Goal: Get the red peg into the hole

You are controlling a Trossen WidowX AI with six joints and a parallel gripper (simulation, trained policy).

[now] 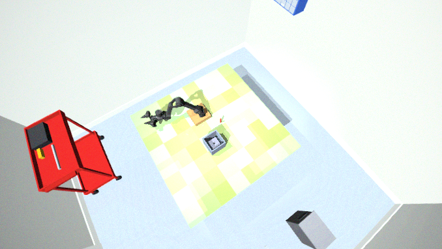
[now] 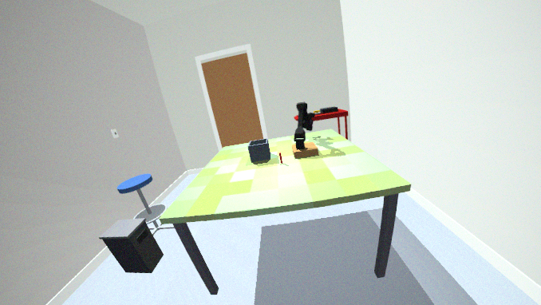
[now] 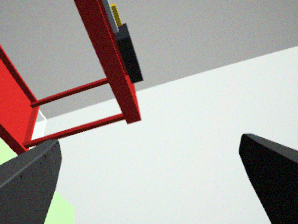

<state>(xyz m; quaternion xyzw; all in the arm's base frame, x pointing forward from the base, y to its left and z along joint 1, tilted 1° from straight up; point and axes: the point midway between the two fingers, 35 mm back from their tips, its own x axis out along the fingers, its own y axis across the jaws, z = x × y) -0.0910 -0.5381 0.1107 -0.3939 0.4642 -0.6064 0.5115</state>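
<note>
My gripper tip is 73 cm to the right of the red peg, 24 cm short of it and 12 cm above it.
</note>
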